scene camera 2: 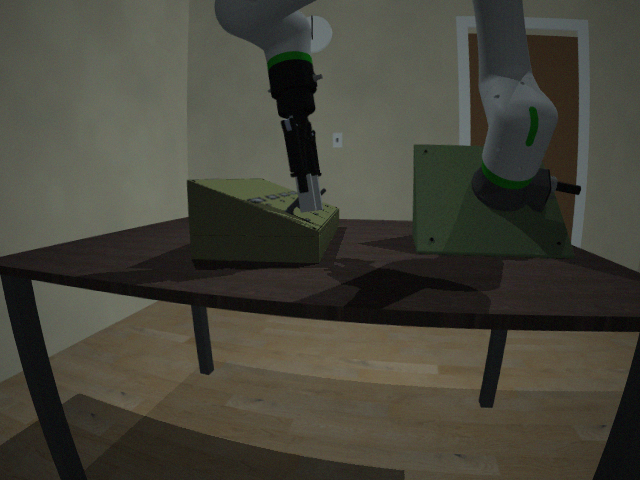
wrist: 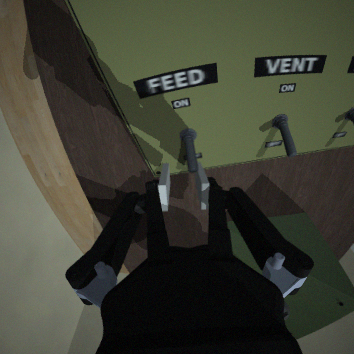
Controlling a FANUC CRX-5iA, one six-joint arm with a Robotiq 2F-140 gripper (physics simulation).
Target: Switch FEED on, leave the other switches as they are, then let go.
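Places are measured from the arm's base along level axes (x ahead, y left, z up), in millimetres.
Pixels of known places: gripper, fingertip midpoint: point(scene camera 2: 312, 211) point(wrist: 181, 172); arm's base at its link origin: point(scene camera 2: 501, 188).
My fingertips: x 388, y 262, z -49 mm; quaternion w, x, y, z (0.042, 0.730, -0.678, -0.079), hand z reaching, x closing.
Observation:
For each thing: its top centre in the pictures, then the offset to it from my fingertips. "pt": a spot on its surface instead. Level surfaces: height alone.
- FEED switch at a spot on its surface: point(wrist: 189, 147) pt 44 mm ahead, 8 mm right, 16 mm up
- label at a spot on its surface: point(wrist: 181, 103) pt 94 mm ahead, 4 mm left, 11 mm up
- VENT switch at its top centre: point(wrist: 295, 143) 65 mm ahead, 126 mm right, 35 mm up
- third switch at a spot on its surface: point(wrist: 352, 117) pt 105 mm ahead, 234 mm right, 5 mm up
- dark table at its surface level: 92 mm down
The FEED switch point(wrist: 189, 147) is a dark toggle lever on the sloped yellow-green box point(scene camera 2: 248, 229) point(wrist: 230, 30). In the wrist view it tilts away from its ON label point(wrist: 181, 103), over the OFF label. The VENT switch point(wrist: 285, 135) to its right tilts the same way. Part of a third switch point(wrist: 351, 116) shows at the right edge. My gripper point(scene camera 2: 310, 208) point(wrist: 181, 172) is at the box's low edge, its fingers partly open with a gap between them. The FEED lever's tip appears near the right finger in the wrist view; nothing is gripped.
The box stands on a dark table point(scene camera 2: 248, 286). A larger green block point(scene camera 2: 439, 206) point(wrist: 305, 240) stands to the right in the scene view, with the arm's lower part in front of it. VENT is the closest neighbouring switch to FEED.

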